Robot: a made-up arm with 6 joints.
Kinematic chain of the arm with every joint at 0, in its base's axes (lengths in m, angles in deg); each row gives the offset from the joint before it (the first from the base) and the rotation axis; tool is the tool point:
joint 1: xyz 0 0 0.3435 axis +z
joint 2: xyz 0 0 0 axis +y
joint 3: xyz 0 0 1.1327 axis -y
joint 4: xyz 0 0 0 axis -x
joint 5: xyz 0.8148 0 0 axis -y
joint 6: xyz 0 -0.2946 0 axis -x
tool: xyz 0 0 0
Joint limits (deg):
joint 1: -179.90..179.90
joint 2: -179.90..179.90
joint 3: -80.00..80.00
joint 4: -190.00..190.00
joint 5: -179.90..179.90
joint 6: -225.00..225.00
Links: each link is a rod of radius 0.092 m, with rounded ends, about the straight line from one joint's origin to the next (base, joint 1, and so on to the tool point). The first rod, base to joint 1, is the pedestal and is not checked.
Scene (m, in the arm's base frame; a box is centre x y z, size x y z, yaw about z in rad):
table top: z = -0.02
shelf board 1: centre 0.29 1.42 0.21 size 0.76 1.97 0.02 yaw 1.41
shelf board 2: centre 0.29 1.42 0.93 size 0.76 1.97 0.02 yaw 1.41
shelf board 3: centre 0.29 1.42 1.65 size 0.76 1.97 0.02 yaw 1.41
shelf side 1: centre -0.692 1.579 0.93 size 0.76 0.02 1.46 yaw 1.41
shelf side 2: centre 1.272 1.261 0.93 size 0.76 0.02 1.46 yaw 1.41
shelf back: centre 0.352 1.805 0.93 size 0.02 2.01 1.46 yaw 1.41
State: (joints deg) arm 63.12 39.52 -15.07 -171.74 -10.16 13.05
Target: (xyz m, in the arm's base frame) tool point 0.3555 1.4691 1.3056
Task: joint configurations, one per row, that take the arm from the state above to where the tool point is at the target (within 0.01 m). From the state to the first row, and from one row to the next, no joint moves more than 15 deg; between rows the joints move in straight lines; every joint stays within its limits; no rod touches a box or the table.
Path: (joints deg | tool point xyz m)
1: 58.95 34.54 -28.04 -166.42 -10.16 13.05 | 0.2478 0.9668 0.5214
2: 54.79 29.55 -41.00 -161.11 -10.16 13.05 | 0.1989 0.7653 0.5288
3: 53.83 19.23 -30.92 -164.88 -10.16 13.05 | 0.2639 0.8429 0.7382
4: 52.88 8.90 -20.83 -168.66 -10.16 13.05 | 0.2851 0.8553 1.0082
5: 51.93 -1.42 -10.74 -172.43 -10.16 13.05 | 0.2447 0.7860 1.3056
6: 55.28 7.97 0.92 -176.82 -10.16 13.05 | 0.3071 0.9596 1.3490
7: 58.63 17.37 12.58 -181.22 -10.16 13.05 | 0.3475 1.1358 1.3628
8: 61.98 26.77 24.25 -185.61 -10.16 13.05 | 0.3639 1.3078 1.3477
9: 65.33 36.16 35.91 -190.00 -10.16 13.05 | 0.3555 1.4691 1.3056

